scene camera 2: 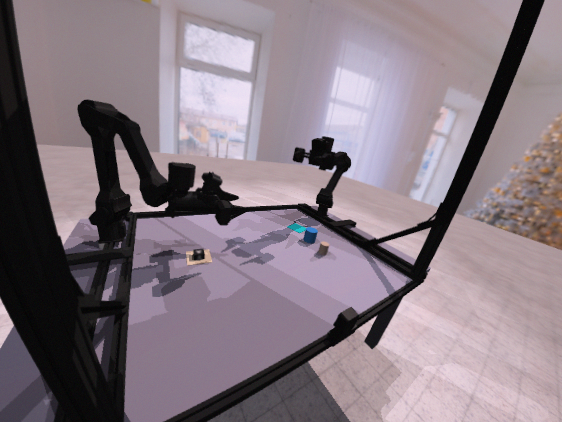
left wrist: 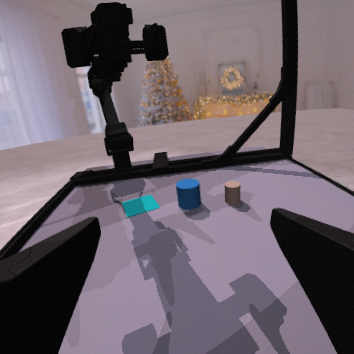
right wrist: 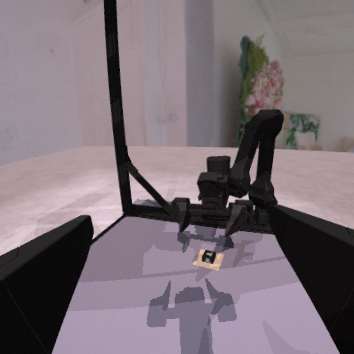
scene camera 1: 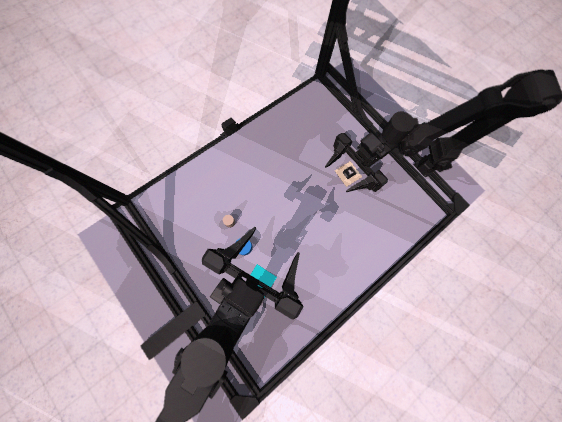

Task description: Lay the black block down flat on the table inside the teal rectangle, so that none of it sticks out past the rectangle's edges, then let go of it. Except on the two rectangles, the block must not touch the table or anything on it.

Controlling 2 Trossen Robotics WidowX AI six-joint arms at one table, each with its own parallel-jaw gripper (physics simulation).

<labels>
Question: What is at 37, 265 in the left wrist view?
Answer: My left gripper.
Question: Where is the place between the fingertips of my right gripper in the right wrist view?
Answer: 182, 218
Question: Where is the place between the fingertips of my left gripper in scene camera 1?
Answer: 335, 179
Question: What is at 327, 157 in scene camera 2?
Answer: My right gripper.
</labels>
